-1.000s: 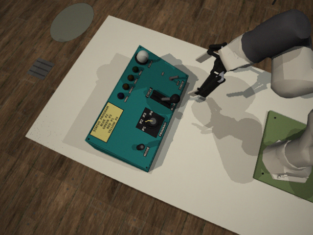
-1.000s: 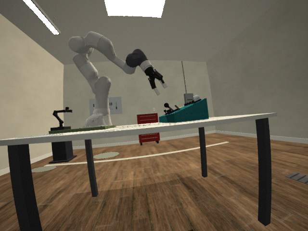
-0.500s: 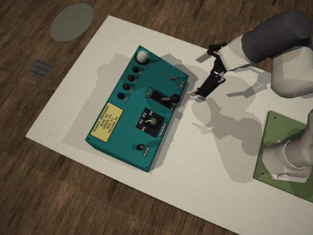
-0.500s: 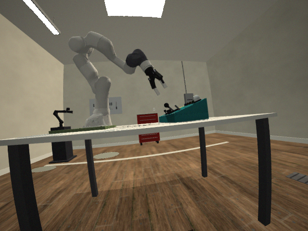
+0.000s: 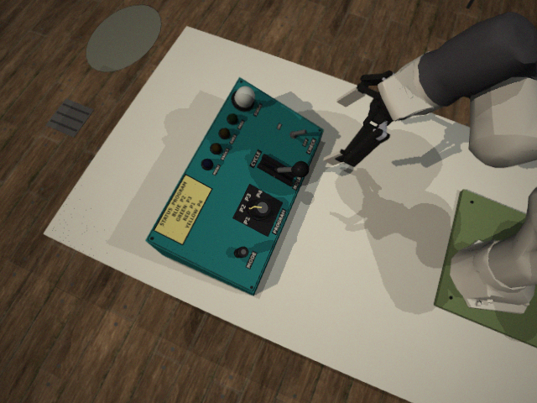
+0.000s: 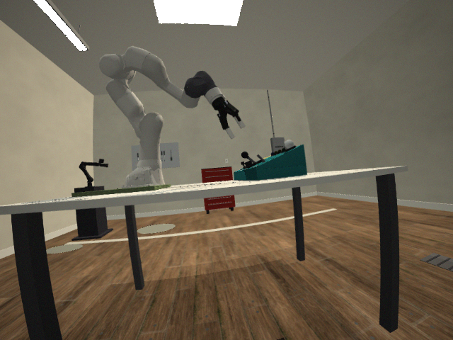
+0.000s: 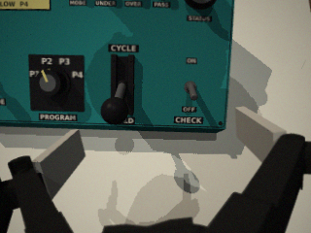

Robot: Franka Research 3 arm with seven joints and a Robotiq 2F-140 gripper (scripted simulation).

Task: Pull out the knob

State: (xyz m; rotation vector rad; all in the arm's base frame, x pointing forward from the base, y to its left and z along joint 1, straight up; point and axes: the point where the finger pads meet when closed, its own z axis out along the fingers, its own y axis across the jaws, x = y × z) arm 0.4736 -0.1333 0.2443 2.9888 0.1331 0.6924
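Right now my hand is 29 cm to the right of the mode knob, 15 cm above it and 13 cm short of it. The rest, counted from my hand: cycle lever: 15 cm below, 8 cm ahead, 5 cm to the left; then check toggle: 16 cm below, 9 cm ahead, 7 cm to the right; then teal console: 18 cm below, 14 cm ahead, 11 cm to the left.
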